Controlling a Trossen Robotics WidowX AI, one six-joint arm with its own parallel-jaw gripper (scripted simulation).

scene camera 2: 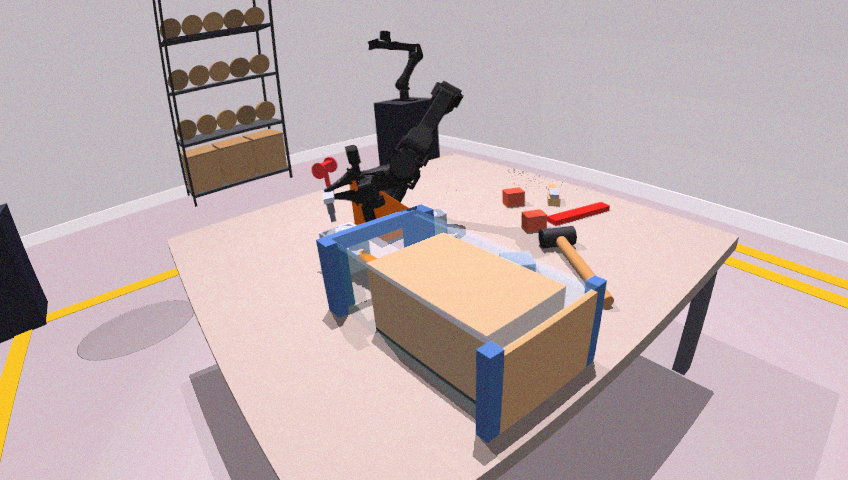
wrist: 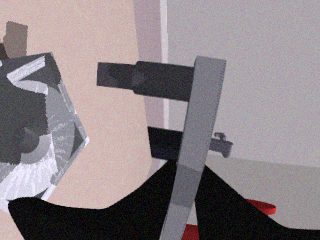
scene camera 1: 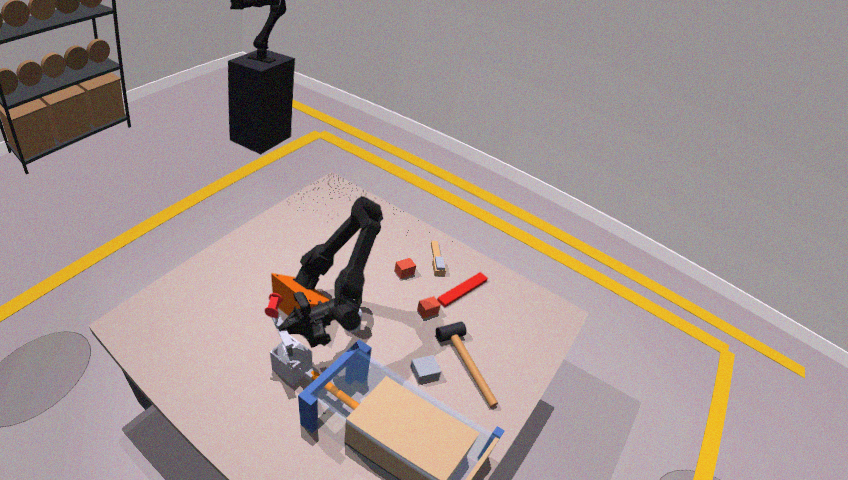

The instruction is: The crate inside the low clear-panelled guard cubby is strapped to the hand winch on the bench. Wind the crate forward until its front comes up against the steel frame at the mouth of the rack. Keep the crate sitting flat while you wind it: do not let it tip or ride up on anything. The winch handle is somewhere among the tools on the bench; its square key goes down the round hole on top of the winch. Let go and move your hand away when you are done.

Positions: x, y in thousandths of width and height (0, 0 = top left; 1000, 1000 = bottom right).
In view: the gripper (scene camera 2: 384, 405), a mallet (scene camera 2: 665, 495) and a grey winch (wrist: 170, 573).
The mallet is seen too in scene camera 1 (scene camera 1: 534, 693). The gripper shows as well in the wrist view (wrist: 580, 698) and in scene camera 1 (scene camera 1: 330, 691). The wrist view does not show the mallet: it is out of frame.
